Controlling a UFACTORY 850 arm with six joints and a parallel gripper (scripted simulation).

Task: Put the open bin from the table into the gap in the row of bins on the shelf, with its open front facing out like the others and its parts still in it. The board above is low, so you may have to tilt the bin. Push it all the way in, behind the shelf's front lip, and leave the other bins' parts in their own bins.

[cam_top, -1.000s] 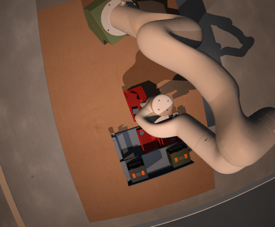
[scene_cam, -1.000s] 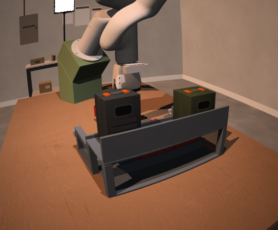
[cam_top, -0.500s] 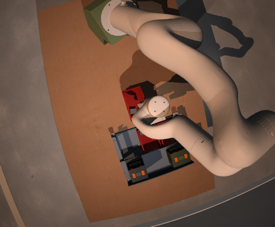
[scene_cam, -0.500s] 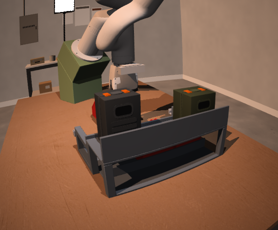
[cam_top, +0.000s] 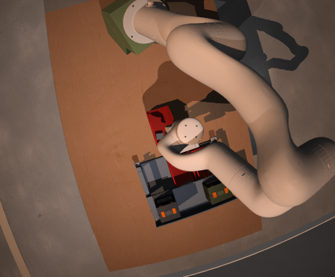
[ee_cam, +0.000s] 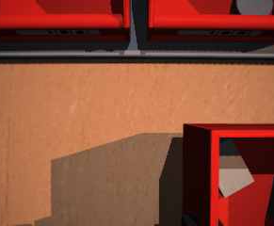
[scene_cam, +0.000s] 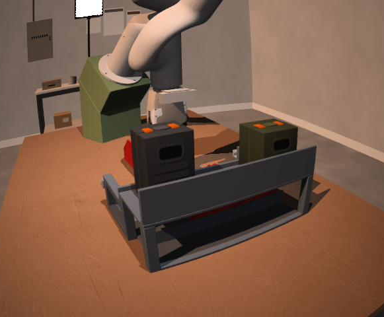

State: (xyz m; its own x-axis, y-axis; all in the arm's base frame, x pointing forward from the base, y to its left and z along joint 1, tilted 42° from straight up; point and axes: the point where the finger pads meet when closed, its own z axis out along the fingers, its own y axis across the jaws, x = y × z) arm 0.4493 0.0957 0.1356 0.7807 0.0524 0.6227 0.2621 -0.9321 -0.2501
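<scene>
Now: the red bin 10 mm behind my hand, 50 mm to the right of it and 20 mm below it. Also, from my hand: grey part: 150 mm ahead, 120 mm to the left, 70 mm below; then grey shelf: 230 mm ahead, 50 mm to the left, 20 mm below; then dark part: 30 mm ahead, 70 mm to the right, 50 mm below.
</scene>
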